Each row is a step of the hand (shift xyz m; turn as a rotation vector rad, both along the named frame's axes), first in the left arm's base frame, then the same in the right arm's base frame.
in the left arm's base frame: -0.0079 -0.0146 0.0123 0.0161 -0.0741 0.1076
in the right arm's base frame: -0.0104 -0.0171 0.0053 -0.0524 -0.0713 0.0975
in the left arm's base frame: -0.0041 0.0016 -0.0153 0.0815 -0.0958 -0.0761
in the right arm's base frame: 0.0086 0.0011 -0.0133 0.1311 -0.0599 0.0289
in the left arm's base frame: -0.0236 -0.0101 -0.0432 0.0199 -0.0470 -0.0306
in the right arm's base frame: 0.0207 -0.0145 -0.0434 0.0470 -0.0362 0.0040
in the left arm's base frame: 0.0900 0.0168 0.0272 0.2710 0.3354 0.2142
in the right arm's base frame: 0.0300 0.0431 0.0798 -0.0814 0.3911 0.2687
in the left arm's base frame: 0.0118 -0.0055 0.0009 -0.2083 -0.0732 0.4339
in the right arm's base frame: 0.0079 -0.0015 0.0103 -0.4345 -0.1618 0.1483
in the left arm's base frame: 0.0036 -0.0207 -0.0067 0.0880 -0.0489 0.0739
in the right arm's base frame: 0.0125 -0.0180 0.0025 0.0103 -0.0224 0.1224
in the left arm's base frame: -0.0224 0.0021 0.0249 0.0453 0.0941 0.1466
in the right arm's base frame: -0.0329 -0.0067 -0.0004 -0.1066 0.0947 0.1098
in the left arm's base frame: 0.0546 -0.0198 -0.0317 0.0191 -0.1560 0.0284
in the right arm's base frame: 0.0621 0.0007 0.0229 0.0298 -0.1431 0.0644
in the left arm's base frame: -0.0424 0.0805 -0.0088 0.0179 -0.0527 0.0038
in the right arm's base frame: -0.0396 0.0630 -0.0531 0.0214 -0.0443 0.0263
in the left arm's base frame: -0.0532 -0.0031 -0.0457 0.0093 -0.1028 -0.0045
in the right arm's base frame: 0.0028 -0.0172 -0.0680 0.0351 -0.0939 0.0249
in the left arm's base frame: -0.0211 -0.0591 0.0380 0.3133 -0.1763 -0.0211
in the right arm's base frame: -0.0264 -0.0649 0.0217 0.2511 -0.0650 0.2498
